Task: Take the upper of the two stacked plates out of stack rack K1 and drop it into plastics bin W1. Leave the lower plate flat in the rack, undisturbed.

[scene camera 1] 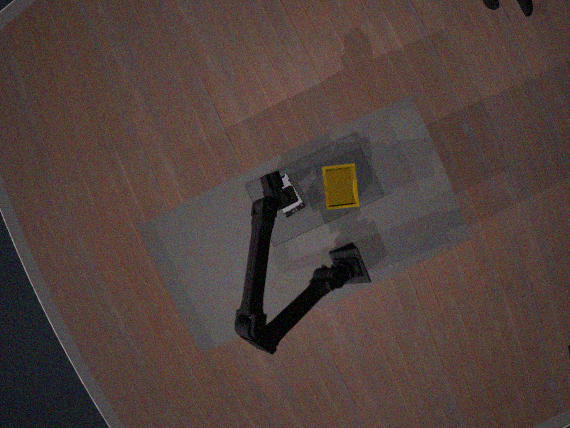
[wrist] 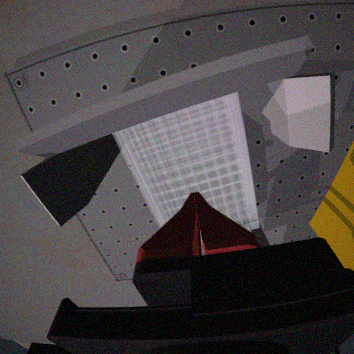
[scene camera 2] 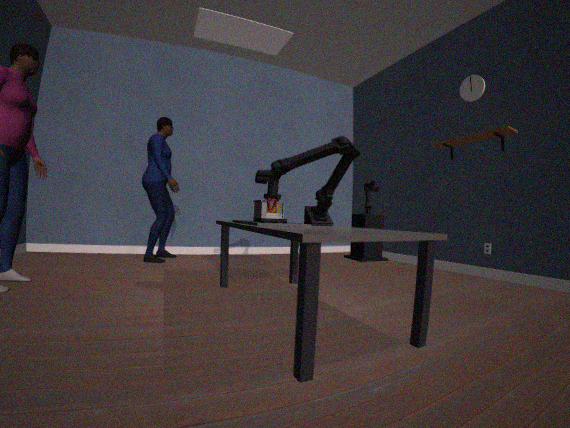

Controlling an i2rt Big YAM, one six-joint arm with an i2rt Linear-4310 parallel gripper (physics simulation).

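Places are measured from the arm's base along level axes (x ahead, y left, z up), in centimetres.
Where they show: gripper, fingertip midpoint: (wrist: 195,198) (scene camera 2: 271,212); arm's base at its link origin: (scene camera 1: 348,267) (scene camera 2: 318,214).
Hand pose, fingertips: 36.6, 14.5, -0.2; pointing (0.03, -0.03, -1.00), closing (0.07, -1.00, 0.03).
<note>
Things, the pixels of their top centre, and the offset from my fingertips, as dx, dy, dz. "spot": a spot on its surface instead. Level surfaces: height alone.
- grey rack at its top centre: (wrist: 211,269) (scene camera 1: 284,196) (scene camera 2: 270,200) +0.5, -0.3, +6.4
- yellow bin at its top centre: (scene camera 1: 340,186) (scene camera 2: 266,205) -3.8, -22.2, +4.4
- pale block at a spot on its surface: (wrist: 307,112) spot: +7.2, -3.8, +5.8
- dark block at a spot on its surface: (wrist: 72,180) spot: +5.4, +5.1, +5.2
- perforated board at a spot on its surface: (wrist: 112,70) spot: +9.4, +5.5, -5.6
- grey table at its surface level: dz -6.9
A whitish, see-through plate with a grid of wells (wrist: 187,155) lies flat between the walls of the grey rack (wrist: 175,95) (scene camera 2: 270,220). Its left side shows several parallel edges; I cannot clearly tell the upper plate from the lower. In scene camera 1, white parts beside the wrist show, but the arm hides most of the rack. My gripper (wrist: 195,198) (scene camera 2: 271,206) is shut and empty, its red fingertips pointing down over the near part of the plate; the height gap is unclear. The yellow bin (scene camera 1: 325,187) (wrist: 340,220) stands to the right of the rack.
A tall grey wall runs along the rack's far side; a pale block (wrist: 307,112) stands at its right and a dark block (wrist: 72,180) at its left. A perforated board (wrist: 112,70) lies under them on the grey table (scene camera 1: 200,260). Two people stand beyond the table.
</note>
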